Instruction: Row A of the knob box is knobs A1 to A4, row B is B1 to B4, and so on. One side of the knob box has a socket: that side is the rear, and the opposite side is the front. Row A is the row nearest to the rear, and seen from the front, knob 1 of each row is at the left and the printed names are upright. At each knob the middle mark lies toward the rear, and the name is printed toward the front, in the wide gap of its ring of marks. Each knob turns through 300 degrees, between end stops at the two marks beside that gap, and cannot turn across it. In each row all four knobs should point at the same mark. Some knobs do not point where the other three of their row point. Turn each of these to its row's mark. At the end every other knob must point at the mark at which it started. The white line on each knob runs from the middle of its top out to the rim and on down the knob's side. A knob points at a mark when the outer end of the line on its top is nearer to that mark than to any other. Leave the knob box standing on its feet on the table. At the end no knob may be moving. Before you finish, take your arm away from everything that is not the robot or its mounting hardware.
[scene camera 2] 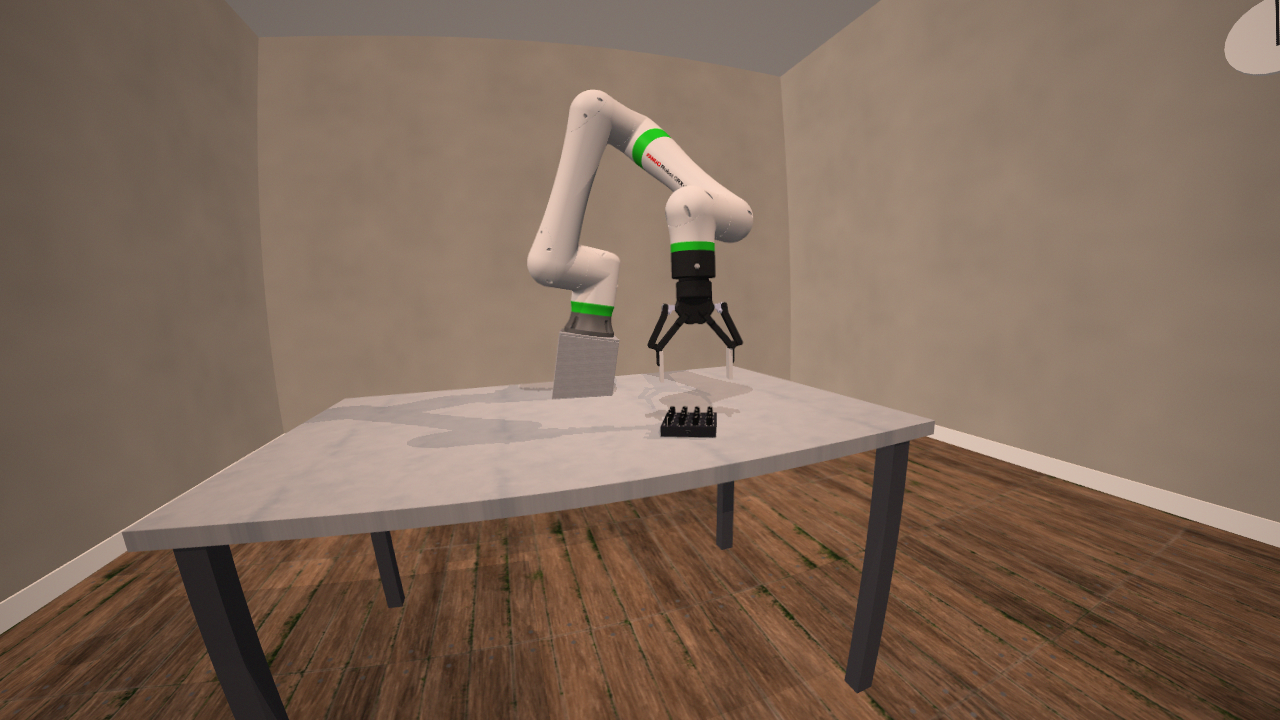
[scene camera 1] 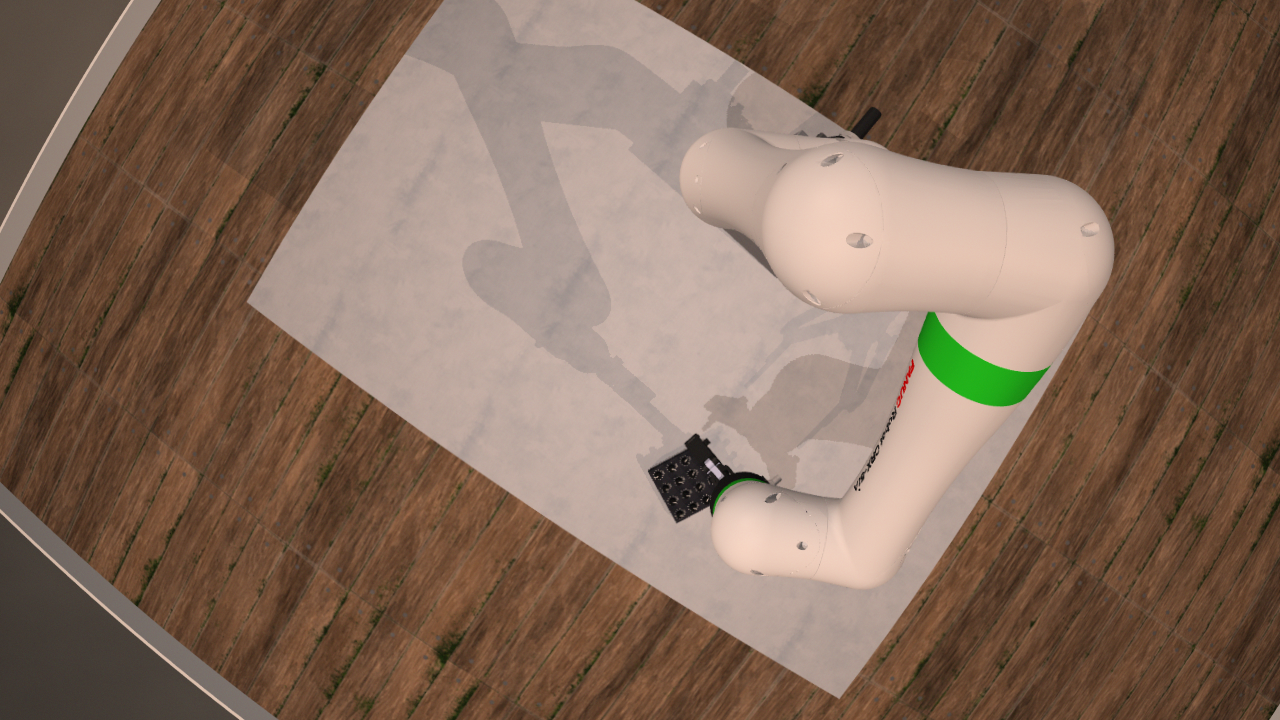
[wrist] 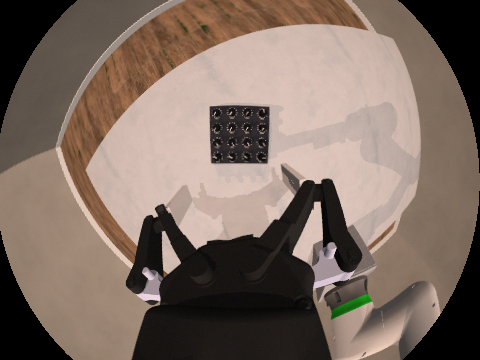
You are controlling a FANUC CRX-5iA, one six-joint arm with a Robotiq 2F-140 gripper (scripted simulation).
Labels:
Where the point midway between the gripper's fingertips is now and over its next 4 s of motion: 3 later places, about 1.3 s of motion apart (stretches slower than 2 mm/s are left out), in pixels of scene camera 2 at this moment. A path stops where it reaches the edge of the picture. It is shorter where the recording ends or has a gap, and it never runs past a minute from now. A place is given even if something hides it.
My gripper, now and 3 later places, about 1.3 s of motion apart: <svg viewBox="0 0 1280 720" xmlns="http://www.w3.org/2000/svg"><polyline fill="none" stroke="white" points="695,379 696,375 689,377 666,388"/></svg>

